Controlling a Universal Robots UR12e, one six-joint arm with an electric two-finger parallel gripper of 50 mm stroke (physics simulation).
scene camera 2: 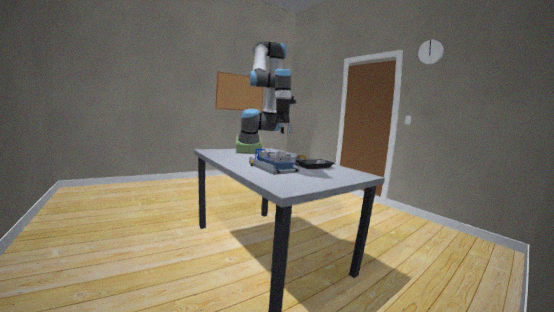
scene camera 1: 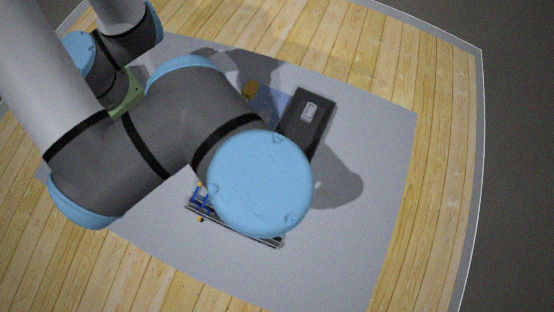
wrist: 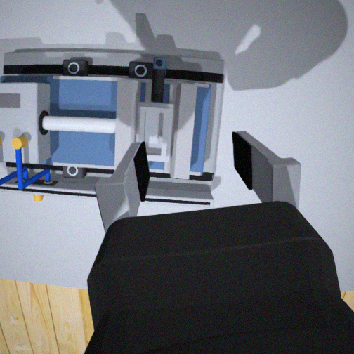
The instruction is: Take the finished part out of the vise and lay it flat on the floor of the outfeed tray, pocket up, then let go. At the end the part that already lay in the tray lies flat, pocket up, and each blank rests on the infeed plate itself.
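Frame: origin at the arm's base, x right, y ahead, z up, level; millimetres.
Seen in the pictures: gripper, between the fingertips: (scene camera 2: pixel 285 133); arm's base, origin of its link: (scene camera 2: pixel 248 140) (scene camera 1: pixel 105 87).
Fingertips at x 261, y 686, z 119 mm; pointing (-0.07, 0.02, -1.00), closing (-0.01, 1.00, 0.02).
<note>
Pixels of each thing's top centre, then the offset from my fingertips to it. "pt": a spot on its surface instead.
- vise, centre of its top: (scene camera 1: pixel 238 196) (scene camera 2: pixel 273 152) dx -10, dy -98, dz -130 mm
- dark outfeed tray, a spot on its surface: (scene camera 1: pixel 319 95) pt dx -403, dy +68, dz -186 mm
- grey part, centre of its top: (scene camera 1: pixel 309 109) dx -339, dy +44, dz -183 mm
- blue infeed plate, centre of its top: (scene camera 1: pixel 256 107) dx -326, dy -129, dz -221 mm
- orange block, centre of its top: (scene camera 1: pixel 249 87) (scene camera 2: pixel 301 155) dx -381, dy -167, dz -186 mm
The finished part (wrist: pixel 151 131), light grey with its pocket facing up, sits between the jaws of the vise (wrist: pixel 20 122) (scene camera 2: pixel 280 165). In scene camera 1 the arm covers most of the vise and the part. My gripper (wrist: pixel 190 154) (scene camera 2: pixel 286 129) is open and empty, high above the table. In the wrist view its fingers appear to the lower right of the part. The dark outfeed tray (scene camera 1: pixel 319 94) holds another grey part (scene camera 1: pixel 309 112), which looks flat, pocket up. The blue infeed plate (scene camera 1: pixel 281 100) is partly covered by the arm; its blanks cannot be made out.
An orange block (scene camera 1: pixel 250 90) (scene camera 2: pixel 301 157) stands by the infeed plate. Blue handles (wrist: pixel 20 167) with yellow knobs are at one end of the vise. A dark stop arm (wrist: pixel 158 85) reaches from the vise's rail to the part. The arm's green base (scene camera 2: pixel 248 145) stands at the table's far end.
</note>
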